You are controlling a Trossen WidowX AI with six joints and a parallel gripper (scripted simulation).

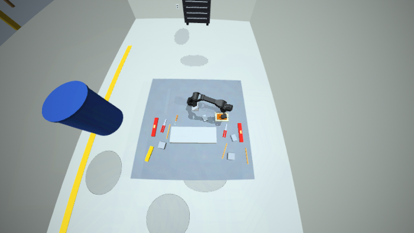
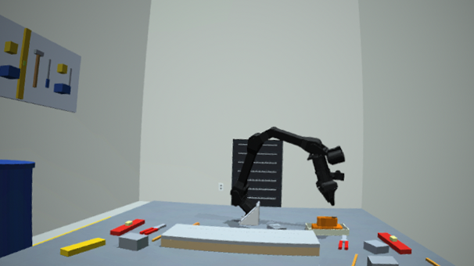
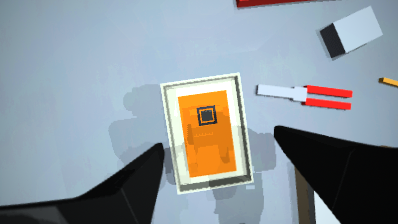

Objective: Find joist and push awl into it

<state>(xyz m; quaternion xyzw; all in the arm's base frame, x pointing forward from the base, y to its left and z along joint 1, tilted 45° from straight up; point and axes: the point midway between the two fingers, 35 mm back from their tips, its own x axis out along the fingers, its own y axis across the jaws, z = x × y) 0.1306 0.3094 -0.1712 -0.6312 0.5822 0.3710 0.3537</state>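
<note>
Right now the awl is 570 mm to the right of my gripper tip, 110 mm below it and 80 mm ahead of it. From my gripper tip the other things lie so: tray: 110 mm below, 10 mm to the right; then orange stud finder: 70 mm below; then yellow bar: 810 mm to the right, 480 mm ahead, 110 mm below.
</note>
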